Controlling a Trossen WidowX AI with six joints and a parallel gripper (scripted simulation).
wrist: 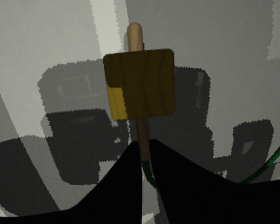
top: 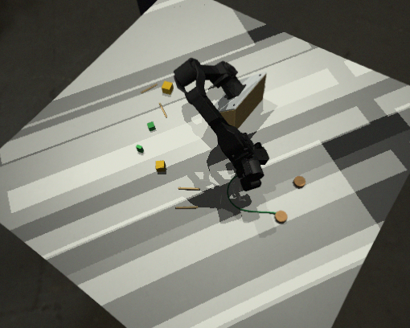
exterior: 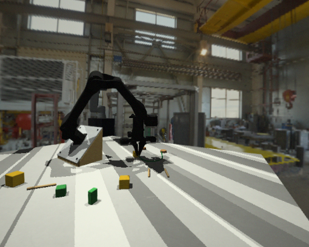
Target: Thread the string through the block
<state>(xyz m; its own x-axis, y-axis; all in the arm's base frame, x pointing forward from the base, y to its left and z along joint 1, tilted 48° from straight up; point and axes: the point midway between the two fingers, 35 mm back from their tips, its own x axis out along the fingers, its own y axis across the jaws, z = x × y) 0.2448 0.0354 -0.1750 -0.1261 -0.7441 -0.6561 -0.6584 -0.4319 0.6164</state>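
Right now the thin wooden stick is 1 cm to the left of my gripper tip and 1 cm behind it. The rest, counted from my gripper tip: yellow-brown block: 44 cm to the right, 20 cm behind; then green cube: 40 cm to the right, 2 cm behind; then round wooden button: 19 cm to the left, 7 cm ahead, 1 cm below.
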